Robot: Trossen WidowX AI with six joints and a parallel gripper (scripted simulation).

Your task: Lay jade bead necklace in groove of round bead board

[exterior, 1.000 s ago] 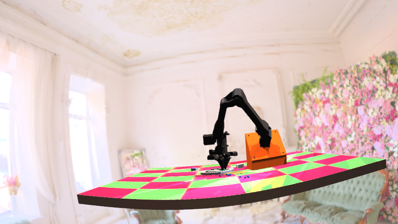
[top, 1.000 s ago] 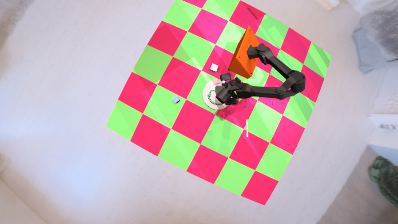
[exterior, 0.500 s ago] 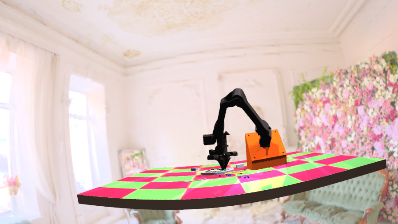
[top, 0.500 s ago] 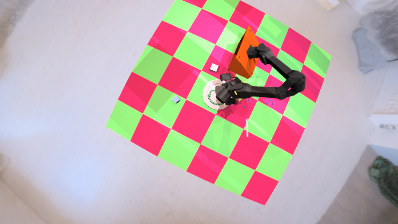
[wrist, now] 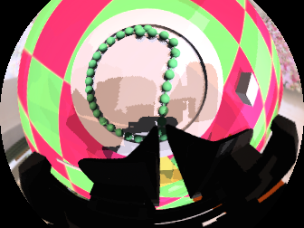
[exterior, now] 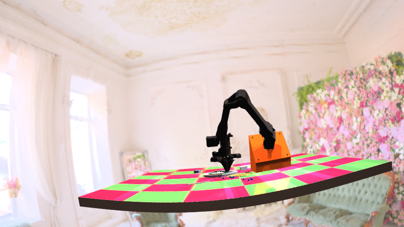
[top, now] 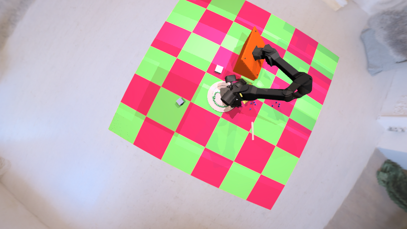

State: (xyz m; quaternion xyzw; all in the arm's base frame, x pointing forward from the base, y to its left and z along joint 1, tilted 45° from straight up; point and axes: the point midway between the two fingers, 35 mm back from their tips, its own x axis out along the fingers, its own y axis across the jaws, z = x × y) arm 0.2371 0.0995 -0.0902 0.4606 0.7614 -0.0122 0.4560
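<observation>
Right now the round bead board is 4 cm ahead of my gripper tip, 3 cm to the right of it and 1 cm below it. The rest, counted from my gripper tip: white cube 9 cm behind, 14 cm to the right; then thin white stick 12 cm ahead, 26 cm to the left, 1 cm below; then yellow patch 7 cm behind, 10 cm to the left, 1 cm below.
</observation>
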